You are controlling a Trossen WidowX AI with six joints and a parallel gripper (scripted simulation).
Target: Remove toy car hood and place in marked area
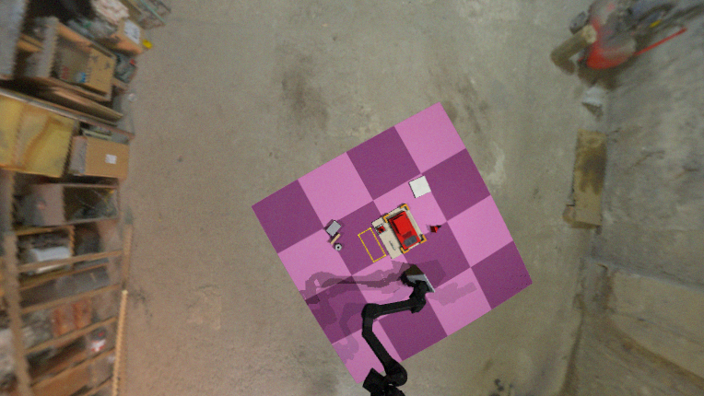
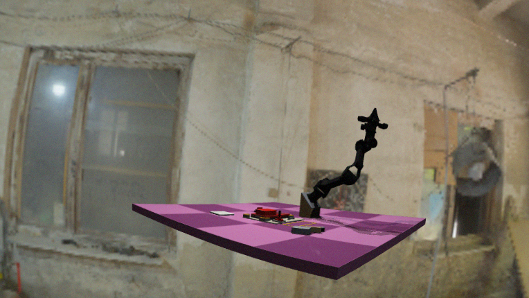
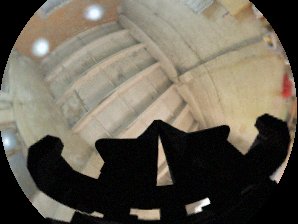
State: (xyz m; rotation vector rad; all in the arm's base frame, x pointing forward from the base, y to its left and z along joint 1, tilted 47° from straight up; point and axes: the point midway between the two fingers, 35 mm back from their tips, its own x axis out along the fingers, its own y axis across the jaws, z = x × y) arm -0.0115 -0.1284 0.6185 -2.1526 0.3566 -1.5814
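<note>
Now: gripper tip 61 cm above the hood, 43 cm to the left of it and 39 cm short of it. The rest, counted from my gripper tip: beige stick 64 cm below, 49 cm ahead, 6 cm to the right; then wheel 64 cm below, 44 cm ahead, 5 cm to the right; then white flat tile 65 cm below, 63 cm to the right, 54 cm ahead.
</note>
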